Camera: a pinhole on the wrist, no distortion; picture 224 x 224 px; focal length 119.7 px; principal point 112.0 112.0 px. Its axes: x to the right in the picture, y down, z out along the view. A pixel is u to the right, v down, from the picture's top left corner.
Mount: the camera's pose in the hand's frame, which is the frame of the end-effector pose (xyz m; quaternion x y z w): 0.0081 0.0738 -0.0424 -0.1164 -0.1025 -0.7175 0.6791
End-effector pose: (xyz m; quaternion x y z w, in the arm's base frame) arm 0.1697 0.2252 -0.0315 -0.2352 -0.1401 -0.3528 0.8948
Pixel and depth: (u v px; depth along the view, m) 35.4 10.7 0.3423
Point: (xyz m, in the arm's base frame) 0.2466 0.7446 -0.0831
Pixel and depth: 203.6 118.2 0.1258
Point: 0.1842 0.2862 0.0582
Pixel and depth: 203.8 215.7 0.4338
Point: 0.3079 0.1704 0.5666
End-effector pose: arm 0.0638 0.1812 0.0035 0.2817 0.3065 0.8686 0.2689
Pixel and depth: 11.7 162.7 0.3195
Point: -0.0581 0.0760 0.4597
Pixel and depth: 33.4 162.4 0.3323
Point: -0.0292 0.1169 0.4486
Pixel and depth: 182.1 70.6 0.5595
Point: 0.5976 0.3253 0.2921
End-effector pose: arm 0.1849 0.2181 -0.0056 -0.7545 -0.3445 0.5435 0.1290
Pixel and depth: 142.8 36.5 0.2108
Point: 0.0394 0.0375 -0.0366
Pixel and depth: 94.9 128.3 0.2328
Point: 0.1061 0.0920 -0.2034
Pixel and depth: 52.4 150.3 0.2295
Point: 0.1677 0.0735 -0.2681
